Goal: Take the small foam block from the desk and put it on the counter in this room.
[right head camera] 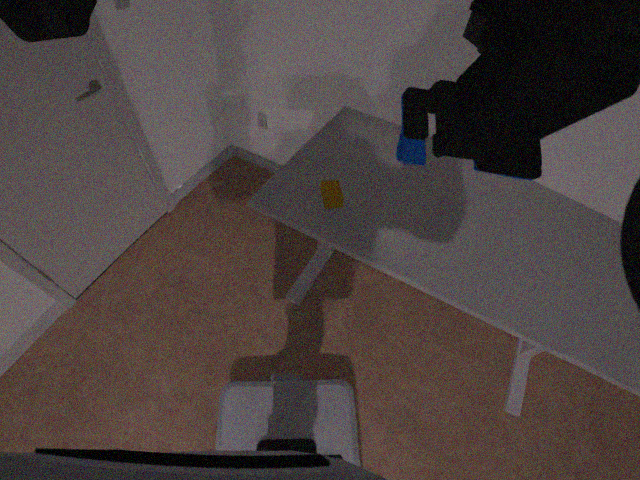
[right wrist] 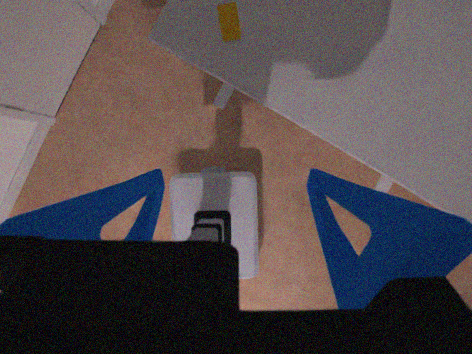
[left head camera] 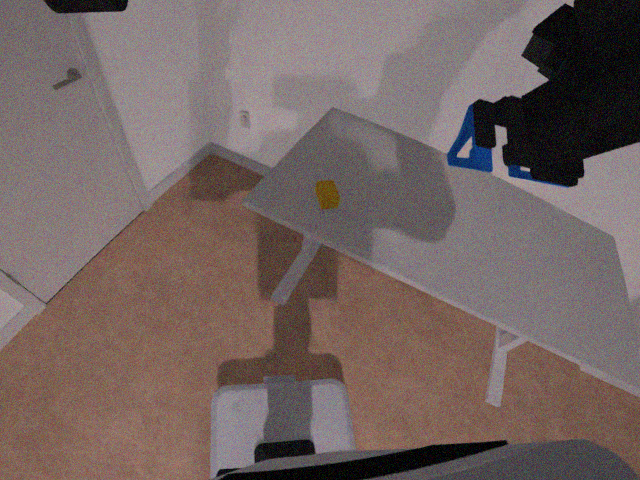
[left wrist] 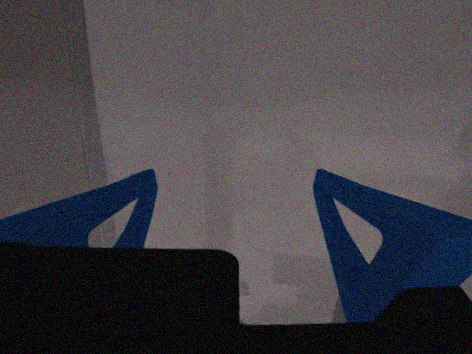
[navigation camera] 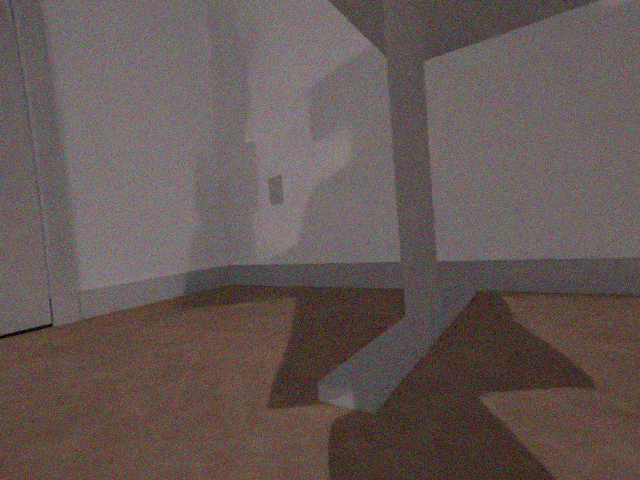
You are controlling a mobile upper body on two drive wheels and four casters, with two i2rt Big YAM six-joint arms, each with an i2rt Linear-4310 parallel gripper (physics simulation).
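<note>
A small yellow foam block lies on the grey desk, near its left end. My right gripper is open and empty; in the left head camera view its blue fingers show at the upper right, high up and to the right of the block. My left gripper is open and empty, facing a pale wall; its fingers do not show in the head views. The counter cannot be made out in these views.
A door with a lever handle is at the left. Walls meet behind the desk. The desk's leg and foot stand on the floor ahead of my white base.
</note>
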